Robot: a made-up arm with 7 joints. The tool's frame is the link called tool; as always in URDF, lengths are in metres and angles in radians. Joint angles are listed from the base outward.
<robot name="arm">
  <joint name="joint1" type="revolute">
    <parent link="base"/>
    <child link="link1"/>
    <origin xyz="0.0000 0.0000 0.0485" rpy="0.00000 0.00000 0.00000"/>
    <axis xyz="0 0 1"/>
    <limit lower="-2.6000" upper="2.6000"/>
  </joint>
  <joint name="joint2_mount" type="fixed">
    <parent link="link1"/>
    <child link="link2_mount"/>
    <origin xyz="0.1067 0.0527 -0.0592" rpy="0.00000 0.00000 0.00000"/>
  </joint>
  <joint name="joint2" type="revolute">
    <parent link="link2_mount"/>
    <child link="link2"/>
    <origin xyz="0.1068 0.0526 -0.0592" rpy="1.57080 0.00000 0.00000"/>
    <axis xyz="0 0 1"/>
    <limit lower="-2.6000" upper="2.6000"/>
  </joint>
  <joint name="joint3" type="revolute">
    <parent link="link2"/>
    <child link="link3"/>
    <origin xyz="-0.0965 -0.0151 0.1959" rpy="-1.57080 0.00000 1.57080"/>
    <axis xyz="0 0 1"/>
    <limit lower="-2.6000" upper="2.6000"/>
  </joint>
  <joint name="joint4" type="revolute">
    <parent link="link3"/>
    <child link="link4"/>
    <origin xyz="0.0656 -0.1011 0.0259" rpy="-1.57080 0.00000 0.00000"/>
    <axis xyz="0 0 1"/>
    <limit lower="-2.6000" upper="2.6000"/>
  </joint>
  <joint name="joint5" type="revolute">
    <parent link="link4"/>
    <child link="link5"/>
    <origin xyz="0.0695 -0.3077 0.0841" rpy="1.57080 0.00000 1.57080"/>
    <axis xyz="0 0 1"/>
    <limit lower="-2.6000" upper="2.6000"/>
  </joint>
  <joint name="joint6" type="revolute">
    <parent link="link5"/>
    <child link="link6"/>
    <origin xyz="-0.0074 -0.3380 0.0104" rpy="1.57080 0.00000 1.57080"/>
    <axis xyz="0 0 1"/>
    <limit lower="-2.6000" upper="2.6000"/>
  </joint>
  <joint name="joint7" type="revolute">
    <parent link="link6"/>
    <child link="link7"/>
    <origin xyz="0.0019 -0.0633 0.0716" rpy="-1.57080 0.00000 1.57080"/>
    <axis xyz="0 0 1"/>
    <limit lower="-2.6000" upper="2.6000"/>
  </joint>
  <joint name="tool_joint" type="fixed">
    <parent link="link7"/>
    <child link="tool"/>
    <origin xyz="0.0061 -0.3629 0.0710" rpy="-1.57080 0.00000 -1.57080"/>
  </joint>
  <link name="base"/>
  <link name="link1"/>
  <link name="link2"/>
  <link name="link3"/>
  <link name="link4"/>
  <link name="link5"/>
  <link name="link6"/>
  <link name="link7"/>
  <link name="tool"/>
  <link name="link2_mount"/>
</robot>
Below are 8 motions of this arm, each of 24 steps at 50 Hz.
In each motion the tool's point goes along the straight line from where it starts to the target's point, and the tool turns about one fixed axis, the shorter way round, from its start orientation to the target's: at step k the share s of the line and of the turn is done. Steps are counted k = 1, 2, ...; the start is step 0. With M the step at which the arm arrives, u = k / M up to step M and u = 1 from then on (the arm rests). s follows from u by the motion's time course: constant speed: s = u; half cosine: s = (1 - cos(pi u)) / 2; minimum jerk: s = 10 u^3 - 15 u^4 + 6 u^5.
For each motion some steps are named. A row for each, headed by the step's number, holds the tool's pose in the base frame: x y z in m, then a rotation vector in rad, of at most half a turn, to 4 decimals.
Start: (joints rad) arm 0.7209 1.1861 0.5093 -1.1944 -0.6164 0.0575 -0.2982
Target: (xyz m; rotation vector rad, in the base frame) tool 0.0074 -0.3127 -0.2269 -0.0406 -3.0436 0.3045
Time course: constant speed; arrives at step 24
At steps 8, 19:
8: 0.3214 -0.4202 -0.1594 0.6326 -2.3476 0.2691
19: 0.1055 -0.3463 -0.2058 0.1986 -2.8424 0.2966

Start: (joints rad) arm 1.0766 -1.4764 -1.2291 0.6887 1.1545 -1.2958 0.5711
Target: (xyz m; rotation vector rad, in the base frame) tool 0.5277 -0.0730 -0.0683 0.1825 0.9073 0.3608
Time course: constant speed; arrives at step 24
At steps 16, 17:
16: 0.4804 0.0616 -0.0704 0.4126 0.7855 0.6391
17: 0.4864 0.0447 -0.0702 0.3840 0.8019 0.6047

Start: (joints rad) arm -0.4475 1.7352 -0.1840 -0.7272 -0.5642 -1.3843 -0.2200
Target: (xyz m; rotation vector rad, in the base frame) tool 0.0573 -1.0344 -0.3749 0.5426 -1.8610 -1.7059
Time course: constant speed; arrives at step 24
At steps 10, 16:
10: 0.0437 -0.9153 -0.3943 0.1919 -1.6718 -1.7533
16: 0.0495 -0.9663 -0.3860 0.3401 -1.7558 -1.7379

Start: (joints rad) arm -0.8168 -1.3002 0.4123 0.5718 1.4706 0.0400 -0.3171
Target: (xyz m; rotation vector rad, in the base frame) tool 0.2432 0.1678 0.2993 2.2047 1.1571 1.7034
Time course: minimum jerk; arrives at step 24
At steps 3, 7, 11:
3: 0.1272 0.1560 -0.0663 1.5150 1.4478 0.8741
7: 0.1432 0.1577 -0.0157 1.6153 1.4281 0.9845
11: 0.1751 0.1609 0.0846 1.8106 1.3711 1.2078

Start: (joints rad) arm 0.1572 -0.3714 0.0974 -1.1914 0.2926 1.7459 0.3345
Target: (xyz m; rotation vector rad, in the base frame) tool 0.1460 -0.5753 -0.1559 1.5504 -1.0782 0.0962
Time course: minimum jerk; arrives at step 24
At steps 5, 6, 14, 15, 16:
5: 0.2959 -0.3099 0.1638 1.6401 -0.4485 0.7528
6: 0.2896 -0.3210 0.1505 1.6402 -0.4764 0.7266
14: 0.2015 -0.4770 -0.0374 1.6060 -0.8549 0.3461
15: 0.1901 -0.4972 -0.0618 1.5967 -0.9019 0.2952
16: 0.1796 -0.5158 -0.0842 1.5872 -0.9445 0.2483

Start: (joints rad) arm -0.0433 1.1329 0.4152 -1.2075 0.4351 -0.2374 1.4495
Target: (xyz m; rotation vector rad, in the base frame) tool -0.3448 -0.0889 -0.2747 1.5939 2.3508 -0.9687
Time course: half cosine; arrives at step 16
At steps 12, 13, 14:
12: -0.3255 -0.1172 -0.2986 1.4916 2.3384 -0.9395
13: -0.3337 -0.1052 -0.2885 1.5348 2.3441 -0.9520
14: -0.3398 -0.0963 -0.2809 1.5671 2.3479 -0.9612

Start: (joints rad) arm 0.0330 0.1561 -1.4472 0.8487 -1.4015 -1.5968 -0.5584
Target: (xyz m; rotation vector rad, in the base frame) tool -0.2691 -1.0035 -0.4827 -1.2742 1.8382 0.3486
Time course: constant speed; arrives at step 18
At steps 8, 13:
8: -0.2508 -0.9674 -0.5205 -1.1051 1.7686 0.3754
13: -0.2600 -0.9854 -0.5016 -1.1892 1.8041 0.3624

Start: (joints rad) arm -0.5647 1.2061 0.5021 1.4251 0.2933 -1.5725 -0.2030
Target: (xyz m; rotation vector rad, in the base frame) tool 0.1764 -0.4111 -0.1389 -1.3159 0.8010 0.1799
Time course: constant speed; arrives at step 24
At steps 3, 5, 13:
3: -0.0384 -0.4892 -0.0222 -1.4677 0.9351 -0.4607
5: -0.0180 -0.4818 -0.0333 -1.4569 0.9245 -0.3981
13: 0.0639 -0.4520 -0.0778 -1.4059 0.8774 -0.1510

